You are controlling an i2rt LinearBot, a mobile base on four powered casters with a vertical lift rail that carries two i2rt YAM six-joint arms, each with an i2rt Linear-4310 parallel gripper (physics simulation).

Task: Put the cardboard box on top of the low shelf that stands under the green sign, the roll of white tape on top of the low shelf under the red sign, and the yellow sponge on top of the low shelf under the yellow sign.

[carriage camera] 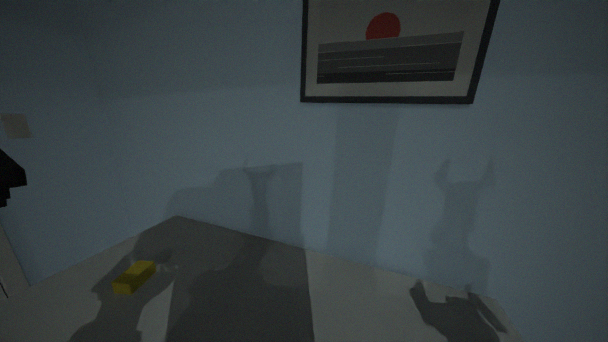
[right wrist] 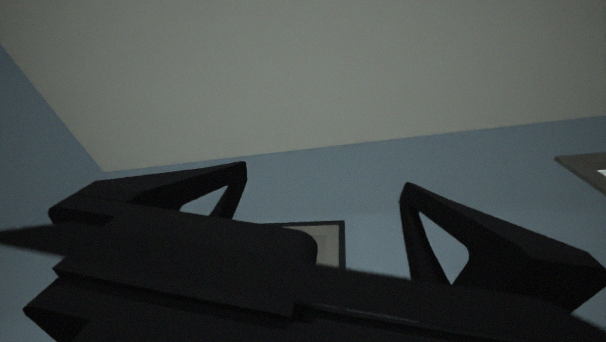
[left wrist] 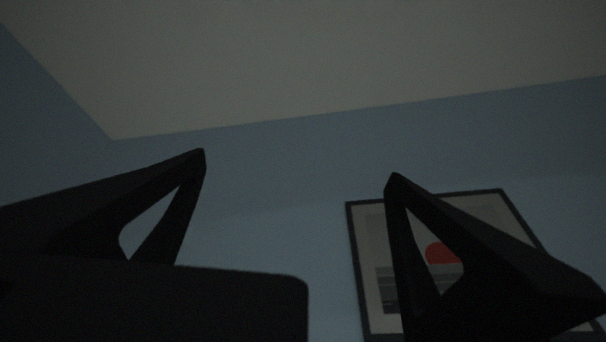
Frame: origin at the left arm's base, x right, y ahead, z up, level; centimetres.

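Seen in the pictures: left gripper, fingertip midpoint: (left wrist: 298, 170); right gripper, fingertip midpoint: (right wrist: 322, 180).
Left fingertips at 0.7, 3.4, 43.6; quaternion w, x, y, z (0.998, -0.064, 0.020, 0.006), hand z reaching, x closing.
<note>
A point is followed by its place in that frame, as x, y, z.
The yellow sponge (carriage camera: 134, 277) {-27.1, 39.9, -13.1} lies on the white table top (carriage camera: 360, 300) {50.0, 42.4, -17.6} at the lower left of the carriage view, in a shadow. The cardboard box, the roll of white tape, the low shelves and the coloured signs do not show in these views. My left gripper (left wrist: 298, 170) {0.7, 3.4, 43.6} is open and empty, with its two black fingers wide apart against the wall and ceiling. My right gripper (right wrist: 322, 180) {66.2, 1.8, 44.4} is open and empty too, its fingers also wide apart. Both point up, away from the sponge. A black piece of the left arm shows at the left edge of the carriage view.
A blue wall (carriage camera: 225, 130) {-11.5, 82.3, 33.8} stands directly behind the table. A framed picture with a red disc (carriage camera: 400, 65) {57.6, 60.0, 58.0} (left wrist: 387, 285) {33.8, 66.9, 60.6} (right wrist: 325, 242) {71.9, 55.9, 81.7} hangs on it. A wall plate (carriage camera: 16, 126) {-111.4, 75.8, 32.2} is at the left. Shadows of the robot fall across the table and wall.
</note>
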